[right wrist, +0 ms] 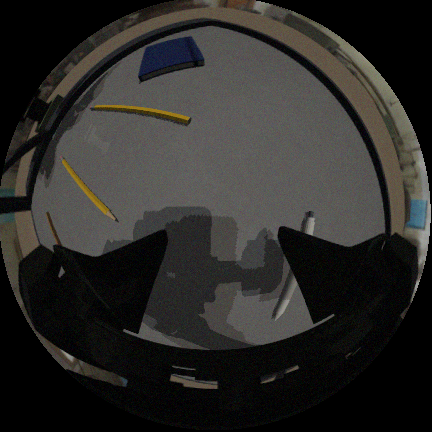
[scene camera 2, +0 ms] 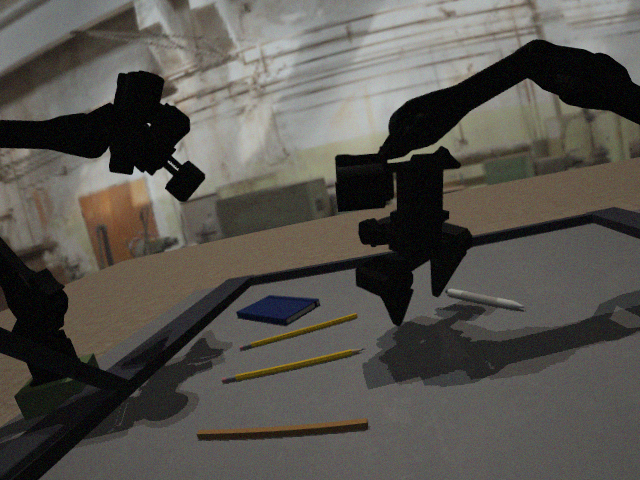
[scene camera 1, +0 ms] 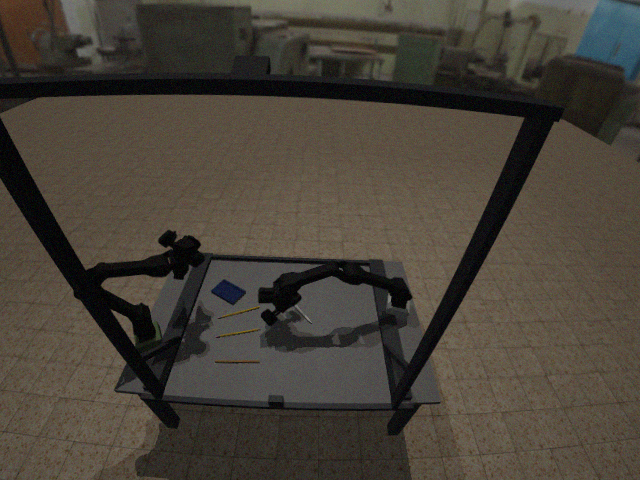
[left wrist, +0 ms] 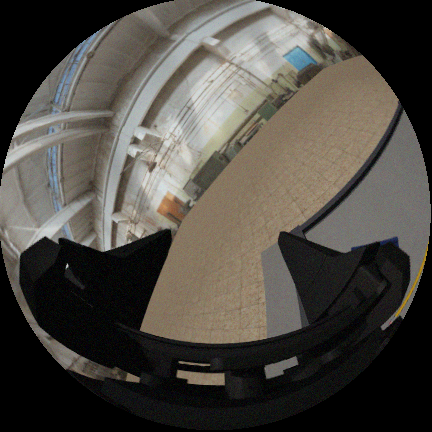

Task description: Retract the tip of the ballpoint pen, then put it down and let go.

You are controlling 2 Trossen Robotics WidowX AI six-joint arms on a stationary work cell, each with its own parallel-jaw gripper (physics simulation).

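Pixels of known places: left gripper, fingertip midpoint: (scene camera 2: 170, 162) (left wrist: 226, 236); right gripper, fingertip midpoint: (right wrist: 223, 234) (scene camera 2: 417, 309) (scene camera 1: 279, 314); left arm's base at its link origin: (scene camera 1: 146, 334); right arm's base at its link origin: (scene camera 1: 398, 302).
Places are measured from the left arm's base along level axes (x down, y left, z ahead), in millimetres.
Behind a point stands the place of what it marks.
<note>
The white ballpoint pen (scene camera 1: 303, 314) @[x 30, y -188, z 631 mm] (scene camera 2: 483, 298) @[x 31, y -178, z 627 mm] (right wrist: 284, 304) @[x 29, y -208, z 635 mm] lies on the grey table, right of the right gripper in both scene views. In the right wrist view the right finger covers its middle; its dark-capped end shows above that finger and its pointed end between the fingers, low down. Whether the tip is out is too small to tell. My right gripper (scene camera 2: 417, 310) @[x 24, y -142, z 535 mm] (right wrist: 223, 234) @[x 24, y -142, z 535 mm] is open and empty, above the table beside the pen, fingers pointing down. My left gripper (left wrist: 226, 236) @[x -282, y 177, z 259 mm] is open and empty, raised high at the left, away from the pen.
A blue notebook (scene camera 1: 227, 291) @[x 28, y 95, z 375 mm] (scene camera 2: 278, 310) @[x 28, y 67, z 378 mm] (right wrist: 170, 57) @[x 28, y 61, z 403 mm] lies at the back left. Two yellow pencils (scene camera 1: 238, 312) @[x 33, y -41, z 381 mm] (scene camera 1: 237, 333) @[x 34, y -141, z 340 mm] lie in front of it. An orange-brown stick (scene camera 1: 237, 361) @[x 35, y -263, z 296 mm] (scene camera 2: 282, 429) @[x 33, y -266, z 300 mm] lies nearer the front. Dark frame posts (scene camera 1: 467, 258) @[x -688, y -686, z 725 mm] stand at the table's sides.
</note>
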